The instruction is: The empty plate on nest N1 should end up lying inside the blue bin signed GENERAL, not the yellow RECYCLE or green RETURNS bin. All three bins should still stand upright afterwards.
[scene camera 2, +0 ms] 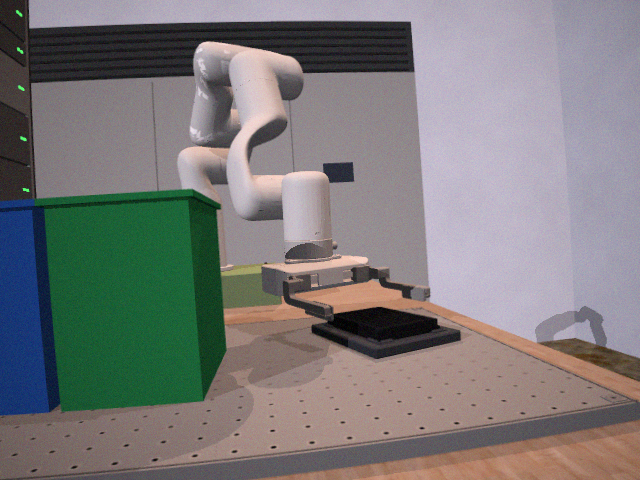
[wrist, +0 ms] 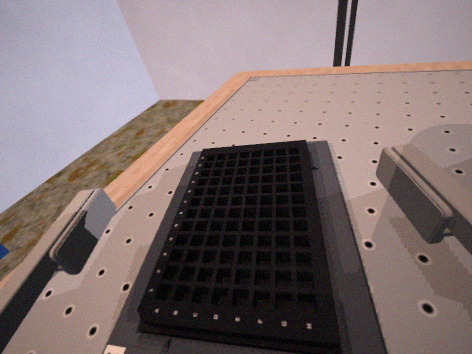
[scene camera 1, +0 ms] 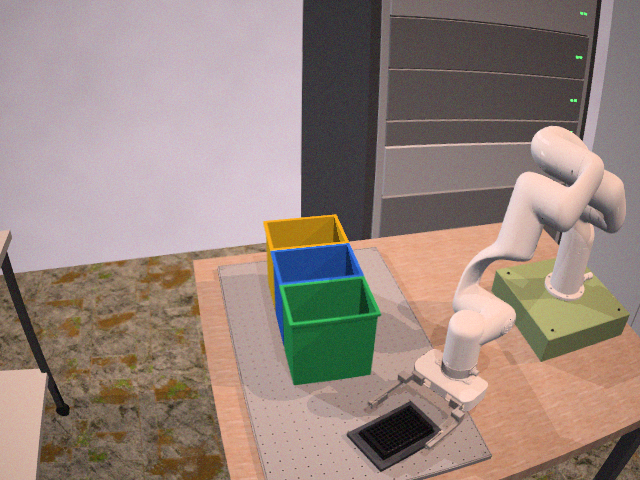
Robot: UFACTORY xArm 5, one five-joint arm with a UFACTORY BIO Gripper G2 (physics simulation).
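Frame: origin at the arm's base, x right, y ahead, z up, level; millimetres.
Seen in the pictures: hand, its tool point: (scene camera 2: 371,301) (wrist: 232,210) (scene camera 1: 405,420); arm's base, origin of its link: (scene camera 1: 564,287).
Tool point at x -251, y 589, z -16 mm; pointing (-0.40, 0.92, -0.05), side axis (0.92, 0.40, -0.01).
Offsets run from my tool point to a thing's middle. Level surfaces: height alone.
The black, empty gridded plate @[dx -5, dy +17, dz -25 mm] (scene camera 1: 400,429) (scene camera 2: 382,322) (wrist: 245,220) lies flat on the dark nest N1 @[dx -5, dy +17, dz -37 mm] (scene camera 1: 359,439) (scene camera 2: 379,349) (wrist: 340,240). My gripper (scene camera 1: 400,423) (scene camera 2: 376,303) (wrist: 248,214) is open and holds nothing; its fingers stand out past the plate's two long sides, apart from it. In the second scene view the fingertips look a little above the plate's top. The blue bin @[dx +385, dy +74, dz +46 mm] (scene camera 1: 317,266) (scene camera 2: 20,310) stands upright between the yellow bin @[dx +515, dy +64, dz +46 mm] (scene camera 1: 302,235) and the green bin @[dx +255, dy +84, dz +46 mm] (scene camera 1: 333,351) (scene camera 2: 124,304), both upright. The signs are not visible.
The green bin is the closest bin to the nest. All bins and the nest stand on the perforated grey board @[dz -44 mm] (scene camera 1: 289,428) (scene camera 2: 320,408) (wrist: 390,110) on the wooden table @[dz -57 mm] (scene camera 1: 522,439). The arm's base stands on a green block (scene camera 1: 584,330) (scene camera 2: 250,286).
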